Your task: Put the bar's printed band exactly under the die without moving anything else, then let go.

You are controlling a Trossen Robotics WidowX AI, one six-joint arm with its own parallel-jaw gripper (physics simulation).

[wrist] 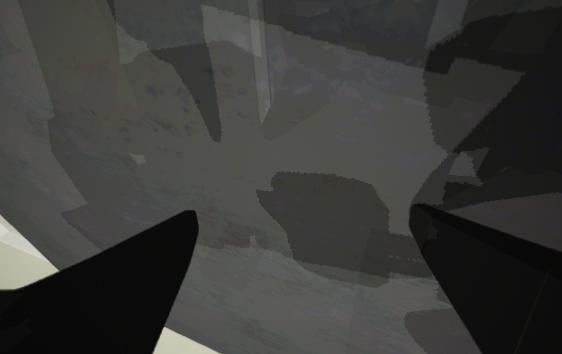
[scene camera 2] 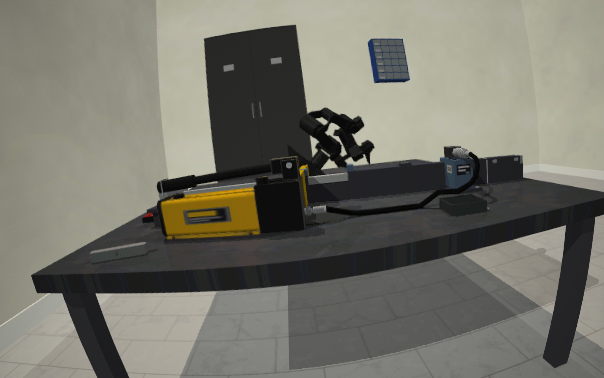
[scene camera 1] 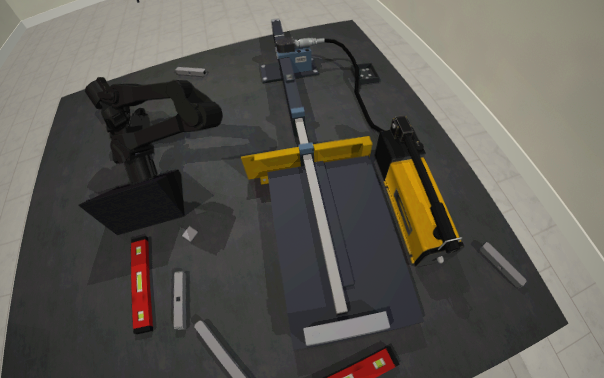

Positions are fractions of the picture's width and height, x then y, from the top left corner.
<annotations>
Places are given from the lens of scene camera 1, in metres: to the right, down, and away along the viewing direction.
long grey bar (scene camera 1: 0.55,0.74): 0.06, 0.17, 0.56
yellow and black pump unit (scene camera 1: 0.71,0.63): 0.26, 0.10, 0.58
</annotations>
